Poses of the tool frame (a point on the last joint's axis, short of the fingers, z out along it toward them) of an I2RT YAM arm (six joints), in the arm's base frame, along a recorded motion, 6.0 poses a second.
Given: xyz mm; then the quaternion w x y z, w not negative.
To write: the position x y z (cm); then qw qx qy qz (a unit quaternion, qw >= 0). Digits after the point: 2 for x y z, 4 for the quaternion.
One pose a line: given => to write
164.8, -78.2, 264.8, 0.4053, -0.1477, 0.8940, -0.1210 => 16.48, -7.82, 26.48, 0.4053, -0.1477, 0.8940, -0.1210
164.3, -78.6, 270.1, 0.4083, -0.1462, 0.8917, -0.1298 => 16.43, -7.86, 27.01, 0.4083, -0.1462, 0.8917, -0.1298
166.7, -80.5, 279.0, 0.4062, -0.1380, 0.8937, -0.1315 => 16.67, -8.05, 27.90, 0.4062, -0.1380, 0.8937, -0.1315
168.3, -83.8, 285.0, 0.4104, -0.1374, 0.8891, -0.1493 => 16.83, -8.38, 28.50, 0.4104, -0.1374, 0.8891, -0.1493
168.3, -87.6, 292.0, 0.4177, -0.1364, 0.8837, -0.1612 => 16.83, -8.76, 29.20, 0.4177, -0.1364, 0.8837, -0.1612
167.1, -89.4, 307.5, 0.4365, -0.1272, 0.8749, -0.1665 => 16.71, -8.94, 30.75, 0.4365, -0.1272, 0.8749, -0.1665
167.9, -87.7, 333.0, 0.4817, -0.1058, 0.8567, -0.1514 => 16.79, -8.77, 33.30, 0.4817, -0.1058, 0.8567, -0.1514
